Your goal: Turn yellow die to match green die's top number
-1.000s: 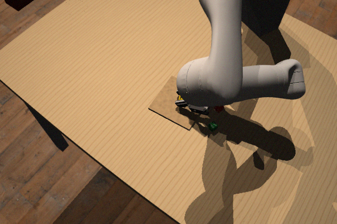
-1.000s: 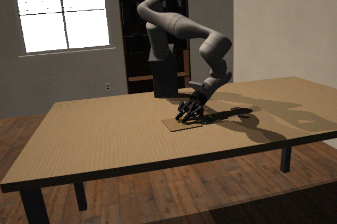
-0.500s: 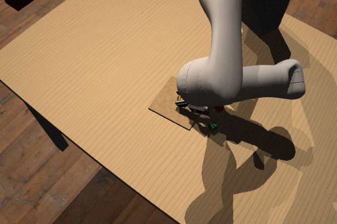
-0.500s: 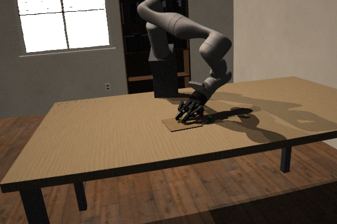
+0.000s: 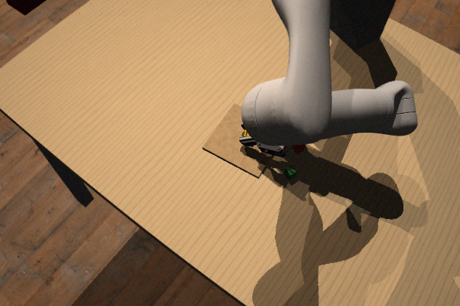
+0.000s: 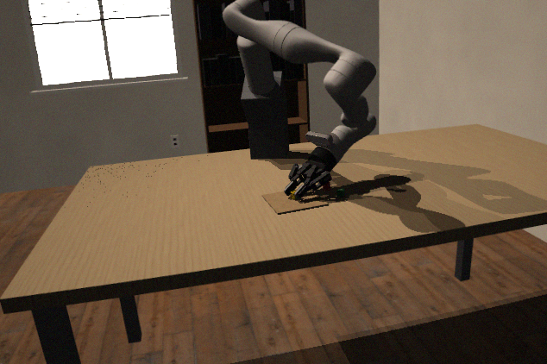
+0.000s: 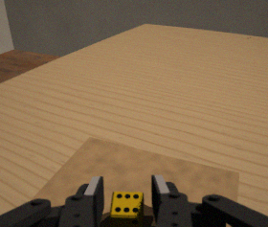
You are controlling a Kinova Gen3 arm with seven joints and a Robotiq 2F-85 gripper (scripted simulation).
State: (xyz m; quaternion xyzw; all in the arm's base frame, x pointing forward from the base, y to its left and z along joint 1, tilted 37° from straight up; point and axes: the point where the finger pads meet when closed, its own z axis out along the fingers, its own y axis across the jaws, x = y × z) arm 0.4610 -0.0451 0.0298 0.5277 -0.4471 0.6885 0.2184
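My gripper is now 1 cm above the yellow die. Round my hand: red die 3 cm behind, 11 cm to the left, 2 cm below; green die 4 cm ahead, 12 cm to the left, 2 cm below; brown mat 1 cm to the right, 2 cm below.
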